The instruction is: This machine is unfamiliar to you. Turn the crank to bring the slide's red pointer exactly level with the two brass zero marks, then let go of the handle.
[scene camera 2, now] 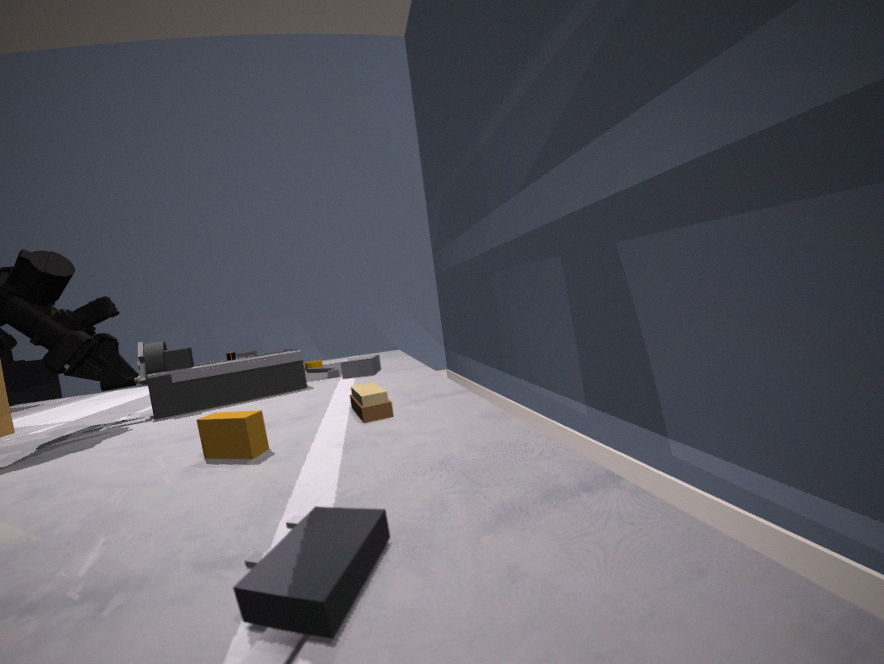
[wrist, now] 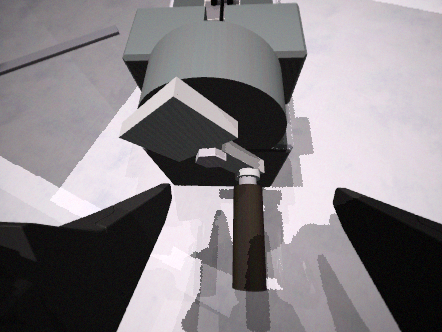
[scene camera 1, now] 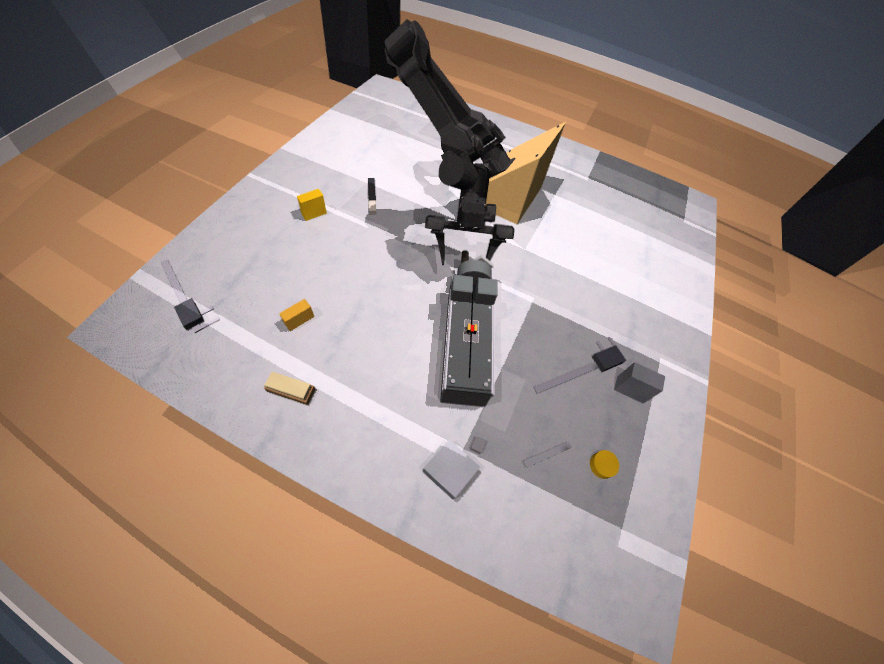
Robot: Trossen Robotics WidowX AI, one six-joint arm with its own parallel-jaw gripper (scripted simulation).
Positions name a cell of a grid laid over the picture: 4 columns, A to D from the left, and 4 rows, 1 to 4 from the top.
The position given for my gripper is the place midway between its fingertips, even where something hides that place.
Observation:
My gripper (scene camera 2: A3) is open, holding nothing. Also in view: a tan block (scene camera 2: B3) and a machine (scene camera 2: A3).
The tan block also shows in scene camera 1 (scene camera 1: B3). My gripper is seen too in the wrist view (wrist: C3) and in scene camera 1 (scene camera 1: C2). The machine shows as well in the wrist view (wrist: C1) and in scene camera 1 (scene camera 1: C3). The wrist view does not show the tan block: it is out of frame.

